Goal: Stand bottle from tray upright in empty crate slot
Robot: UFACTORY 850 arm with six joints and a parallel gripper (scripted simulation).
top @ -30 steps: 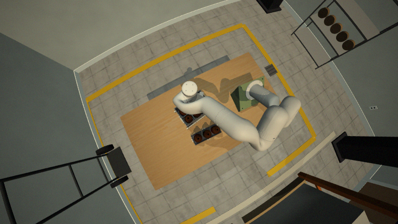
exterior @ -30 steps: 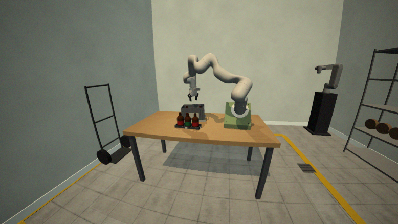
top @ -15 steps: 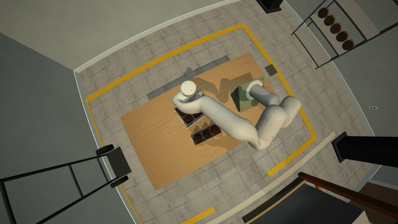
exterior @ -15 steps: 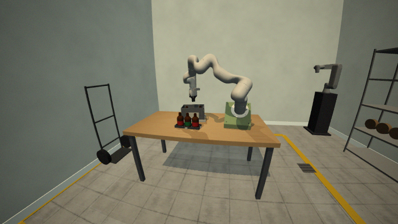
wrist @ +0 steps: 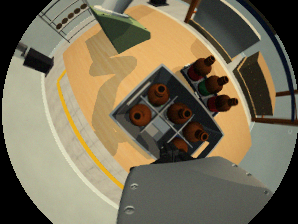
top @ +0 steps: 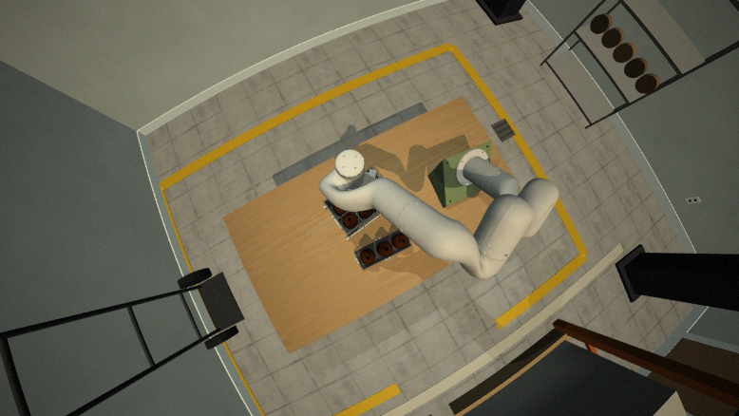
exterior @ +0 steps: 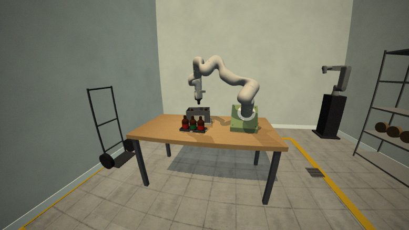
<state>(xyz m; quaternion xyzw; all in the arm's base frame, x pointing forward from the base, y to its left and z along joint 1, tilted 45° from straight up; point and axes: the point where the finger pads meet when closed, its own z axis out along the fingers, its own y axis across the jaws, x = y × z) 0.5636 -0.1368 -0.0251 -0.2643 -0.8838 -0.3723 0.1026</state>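
My gripper is now 20 mm past the dark tray, 290 mm to the right of it and 230 mm above it. Also, from my hand: grey crate: 10 mm behind, 40 mm to the left, 160 mm below.
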